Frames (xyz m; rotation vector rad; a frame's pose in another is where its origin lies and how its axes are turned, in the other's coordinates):
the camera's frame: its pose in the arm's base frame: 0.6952 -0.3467 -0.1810 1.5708 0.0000 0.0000
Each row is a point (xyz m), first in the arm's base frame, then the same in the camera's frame.
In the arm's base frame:
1: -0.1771 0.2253 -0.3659
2: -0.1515 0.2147 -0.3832
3: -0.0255 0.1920 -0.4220
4: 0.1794 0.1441 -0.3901
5: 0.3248 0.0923 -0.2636
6: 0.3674 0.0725 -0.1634
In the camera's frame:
1: -0.8723 -0.1849 -0.5720
2: -0.8467 -0.2022 -0.5614
3: -0.7207 -0.2410 -0.5387
4: -0.5158 -0.2091 -0.4908
5: -0.3704 -0.0826 -0.4390
6: -0.3278 0.0176 -0.4192

